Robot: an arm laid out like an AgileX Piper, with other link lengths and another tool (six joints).
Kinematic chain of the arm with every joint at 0, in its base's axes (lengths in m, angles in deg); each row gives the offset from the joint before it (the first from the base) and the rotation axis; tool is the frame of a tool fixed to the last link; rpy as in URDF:
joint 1: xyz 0 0 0.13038 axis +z
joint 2: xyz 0 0 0 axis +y
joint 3: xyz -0.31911 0 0.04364 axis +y
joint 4: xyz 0.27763 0 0.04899 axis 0.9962 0 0.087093
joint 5: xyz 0 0 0 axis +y
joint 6: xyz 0.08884 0 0.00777 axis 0.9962 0 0.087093
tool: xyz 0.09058 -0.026 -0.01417 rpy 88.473 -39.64 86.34
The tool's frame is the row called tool.
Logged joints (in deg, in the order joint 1, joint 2, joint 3, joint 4, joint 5, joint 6), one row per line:
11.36, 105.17, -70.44, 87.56, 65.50, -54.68
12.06, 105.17, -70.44, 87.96, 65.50, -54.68
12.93, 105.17, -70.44, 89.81, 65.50, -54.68
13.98, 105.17, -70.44, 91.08, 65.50, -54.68
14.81, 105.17, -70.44, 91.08, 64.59, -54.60
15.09, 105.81, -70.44, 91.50, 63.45, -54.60
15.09, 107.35, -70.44, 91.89, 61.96, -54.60
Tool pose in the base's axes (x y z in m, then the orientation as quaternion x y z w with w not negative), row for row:
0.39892, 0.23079, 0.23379, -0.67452, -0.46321, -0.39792, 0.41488
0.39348, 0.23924, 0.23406, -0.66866, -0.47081, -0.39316, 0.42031
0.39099, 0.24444, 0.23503, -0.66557, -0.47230, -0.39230, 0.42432
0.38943, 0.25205, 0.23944, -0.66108, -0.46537, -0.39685, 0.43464
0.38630, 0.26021, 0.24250, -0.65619, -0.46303, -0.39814, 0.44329
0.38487, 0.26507, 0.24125, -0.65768, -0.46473, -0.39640, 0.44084
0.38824, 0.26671, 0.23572, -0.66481, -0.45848, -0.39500, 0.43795
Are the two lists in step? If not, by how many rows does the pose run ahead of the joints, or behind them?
The pose runs 1 row behind the joints: the pose in row i belongs to the joints in row i - 1.
